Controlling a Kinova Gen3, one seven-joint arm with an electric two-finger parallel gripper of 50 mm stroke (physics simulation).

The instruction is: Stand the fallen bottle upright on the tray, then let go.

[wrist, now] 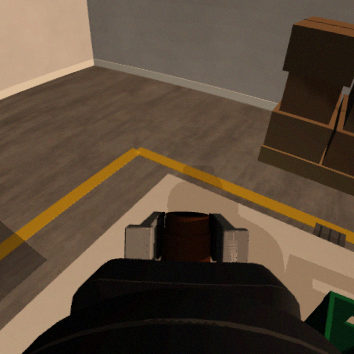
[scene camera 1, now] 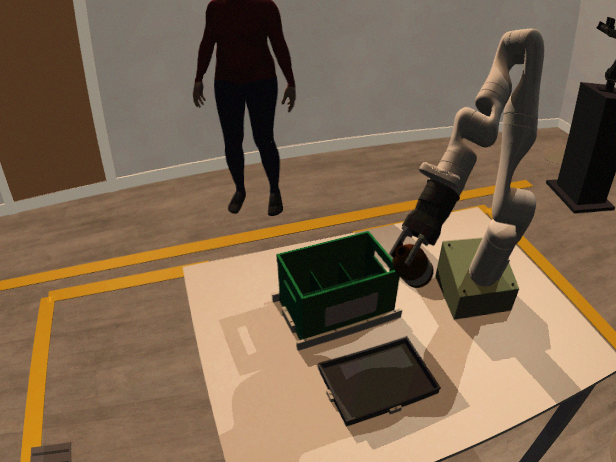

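Seen in the pictures: gripper, between the fingertips: (wrist: pixel 185 228) (scene camera 1: pixel 398 260); arm's base, origin of its link: (scene camera 1: pixel 483 273).
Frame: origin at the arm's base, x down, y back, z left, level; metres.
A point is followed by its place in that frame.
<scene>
The brown bottle (scene camera 1: pixel 416 266) {x -0.244, y -0.311, z 0.212 m} (wrist: pixel 187 242) {x -0.282, y -0.332, z 0.194 m} is tilted, with its neck toward the upper left and its pale-banded base toward the lower right in the scene view. My gripper (scene camera 1: pixel 402 256) {x -0.264, y -0.351, z 0.210 m} (wrist: pixel 185 228) {x -0.264, y -0.351, z 0.210 m} is shut on its neck, one finger on each side. The bottle is between the green crate and the arm's base, behind and to the right of the tray, and appears to be off the table. In the wrist view, my gripper's body hides its lower part. The dark rectangular tray (scene camera 1: pixel 382 387) {x 0.101, y -0.357, z 0.263 m} lies flat on the table, with no bottle on it.
The green divided crate (scene camera 1: pixel 307 312) {x -0.016, y -0.521, z 0.086 m} (wrist: pixel 319 322) {x -0.048, y -0.494, z 0.081 m} stands behind the tray, close to the left of the gripper. Low rails (scene camera 1: pixel 350 331) {x 0.094, y -0.404, z 0.067 m} run along its foot. The arm's green base block (scene camera 1: pixel 482 304) {x 0.059, y -0.015, z 0.067 m} is right of the bottle. A person (scene camera 1: pixel 245 55) stands beyond the table.
</scene>
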